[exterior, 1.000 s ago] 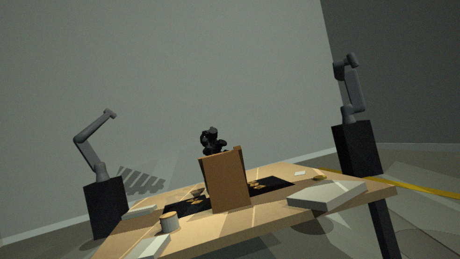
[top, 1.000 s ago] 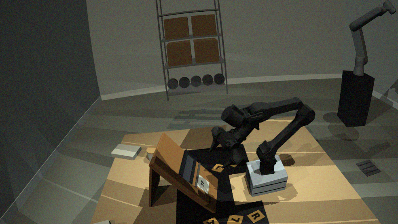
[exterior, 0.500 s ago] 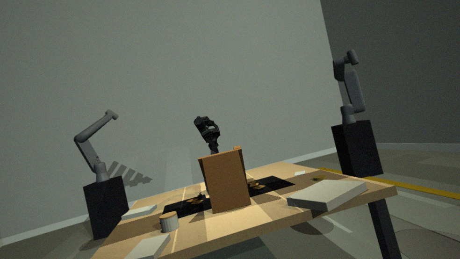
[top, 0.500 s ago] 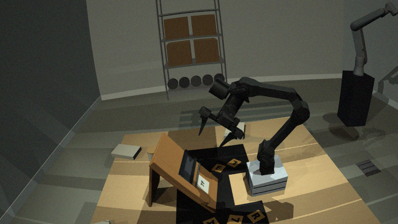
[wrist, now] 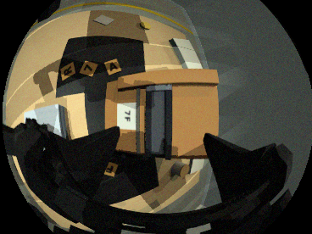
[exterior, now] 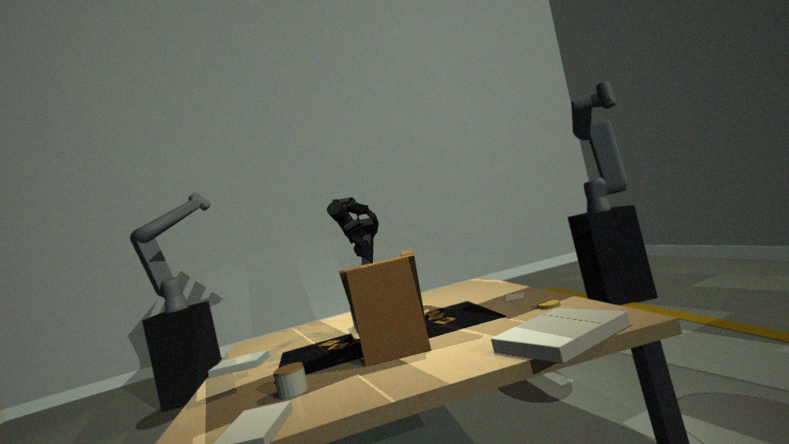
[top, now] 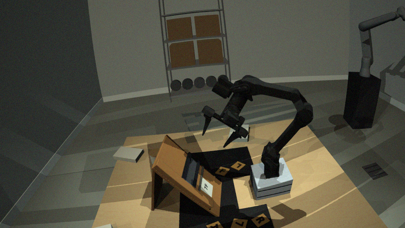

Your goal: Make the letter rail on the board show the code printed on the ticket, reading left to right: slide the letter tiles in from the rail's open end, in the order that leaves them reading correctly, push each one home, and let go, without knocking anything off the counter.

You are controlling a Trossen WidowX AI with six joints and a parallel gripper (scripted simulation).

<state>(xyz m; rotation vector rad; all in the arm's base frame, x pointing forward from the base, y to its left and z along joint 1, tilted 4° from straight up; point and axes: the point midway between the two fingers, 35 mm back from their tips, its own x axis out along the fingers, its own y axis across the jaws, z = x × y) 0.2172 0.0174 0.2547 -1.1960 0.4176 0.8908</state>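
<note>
Right now the white ticket is 220 mm below my gripper tip, 40 mm ahead of it and 20 mm to the left of it. Also, from my gripper tip: card: 510 mm to the left, 300 mm below, 140 mm behind; then yellow disc: 550 mm to the left, 290 mm below, 110 mm ahead.
</note>
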